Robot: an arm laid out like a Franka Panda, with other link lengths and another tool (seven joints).
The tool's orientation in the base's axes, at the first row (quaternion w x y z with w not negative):
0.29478, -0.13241, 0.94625, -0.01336
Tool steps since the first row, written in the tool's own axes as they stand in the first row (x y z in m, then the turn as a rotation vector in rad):
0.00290, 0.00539, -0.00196, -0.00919, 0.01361, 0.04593
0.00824, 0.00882, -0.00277, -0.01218, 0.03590, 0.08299
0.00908, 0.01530, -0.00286, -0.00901, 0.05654, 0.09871
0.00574, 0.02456, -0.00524, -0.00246, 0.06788, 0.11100
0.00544, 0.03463, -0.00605, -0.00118, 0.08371, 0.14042
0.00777, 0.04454, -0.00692, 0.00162, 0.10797, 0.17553
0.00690, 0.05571, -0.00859, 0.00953, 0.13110, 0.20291
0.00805, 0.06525, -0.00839, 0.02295, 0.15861, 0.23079
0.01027, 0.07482, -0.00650, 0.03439, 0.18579, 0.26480
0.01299, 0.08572, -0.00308, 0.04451, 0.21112, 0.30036
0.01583, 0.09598, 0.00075, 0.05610, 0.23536, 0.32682
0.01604, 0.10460, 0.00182, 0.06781, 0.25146, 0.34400
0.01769, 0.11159, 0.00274, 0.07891, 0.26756, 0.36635
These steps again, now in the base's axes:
-0.00470, 0.00435, -0.00055, 0.02975, 0.01793, -0.03424
-0.01021, 0.00623, -0.00319, 0.04751, 0.04216, -0.06550
-0.01250, 0.01226, -0.00425, 0.04882, 0.06208, -0.08237
-0.01344, 0.02193, -0.00139, 0.04779, 0.07197, -0.09732
-0.01611, 0.03168, -0.00160, 0.05945, 0.08846, -0.12396
-0.02084, 0.04059, -0.00320, 0.07106, 0.11299, -0.15702
-0.02380, 0.05150, -0.00249, 0.07456, 0.13470, -0.18641
-0.02692, 0.06042, -0.00428, 0.07292, 0.15924, -0.21971
-0.02993, 0.06917, -0.00806, 0.07636, 0.18430, -0.25695
-0.03281, 0.07916, -0.01352, 0.08217, 0.20799, -0.29455
-0.03540, 0.08853, -0.01931, 0.08197, 0.22977, -0.32533
-0.03706, 0.09685, -0.02120, 0.07845, 0.24318, -0.34767
-0.03954, 0.10321, -0.02360, 0.07830, 0.25702, -0.37395

